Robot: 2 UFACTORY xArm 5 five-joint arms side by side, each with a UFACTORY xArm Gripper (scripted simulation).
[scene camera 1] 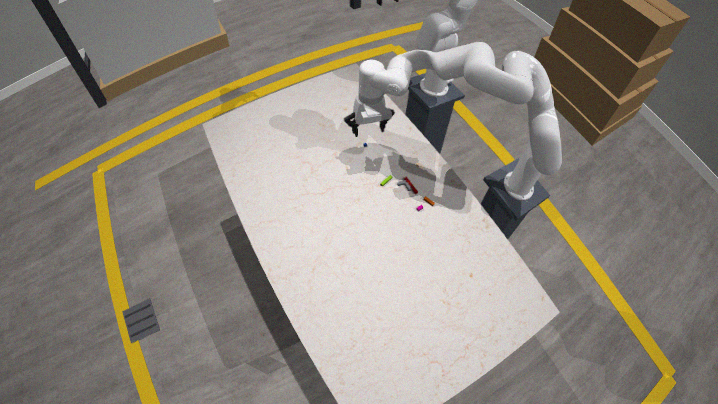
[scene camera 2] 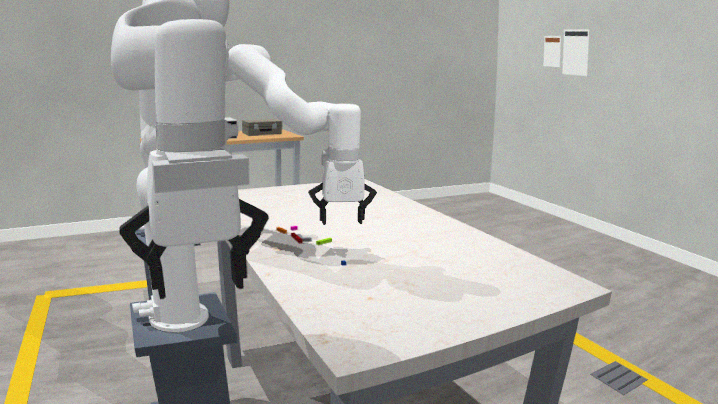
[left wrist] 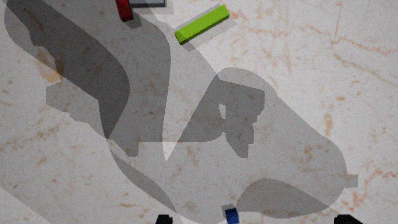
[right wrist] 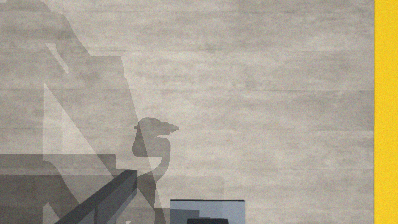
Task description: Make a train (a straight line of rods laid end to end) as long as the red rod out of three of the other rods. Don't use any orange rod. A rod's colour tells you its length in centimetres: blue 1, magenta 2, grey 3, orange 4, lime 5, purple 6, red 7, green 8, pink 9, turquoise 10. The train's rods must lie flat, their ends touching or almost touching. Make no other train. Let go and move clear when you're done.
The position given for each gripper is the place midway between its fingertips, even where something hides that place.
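Observation:
Left gripper (scene camera 2: 341,223), visible. Right gripper (scene camera 2: 200,289), visible. Lime rod (left wrist: 206,22), visible; out of frame in the right wrist view.

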